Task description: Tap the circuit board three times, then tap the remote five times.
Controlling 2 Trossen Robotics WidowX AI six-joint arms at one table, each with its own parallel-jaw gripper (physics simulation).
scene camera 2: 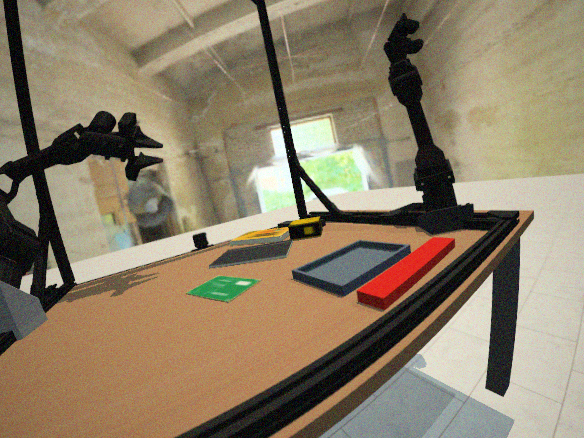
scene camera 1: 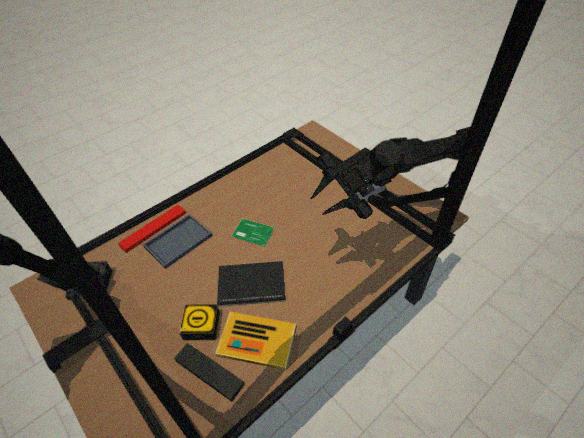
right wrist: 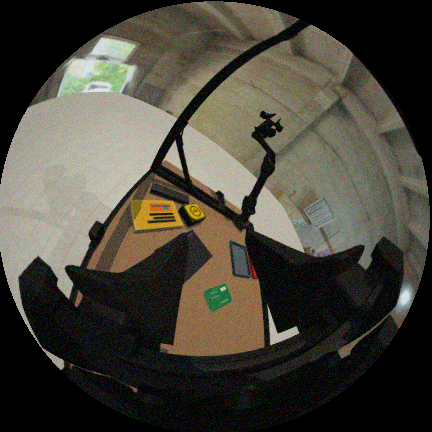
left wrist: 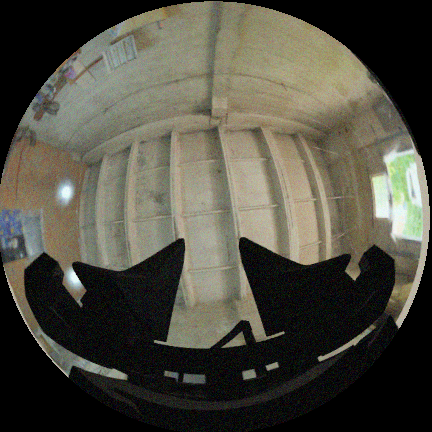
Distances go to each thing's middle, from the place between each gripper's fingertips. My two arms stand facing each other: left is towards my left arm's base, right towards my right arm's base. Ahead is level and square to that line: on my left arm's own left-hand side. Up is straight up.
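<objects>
The black remote [scene camera 1: 224,382] is a long way to the right of my left hand, well below it and a bit behind it. There's also the red bar [scene camera 2: 381,292], and from my left hand that's 49 cm to the right, 45 cm ahead and 71 cm below.
Compared with the black remote, my right gripper is well above it, a long way to the right of it and a good way past it. The red bar, measured from my right hand, is 40 cm to the left, 39 cm ahead and 30 cm below.
</objects>
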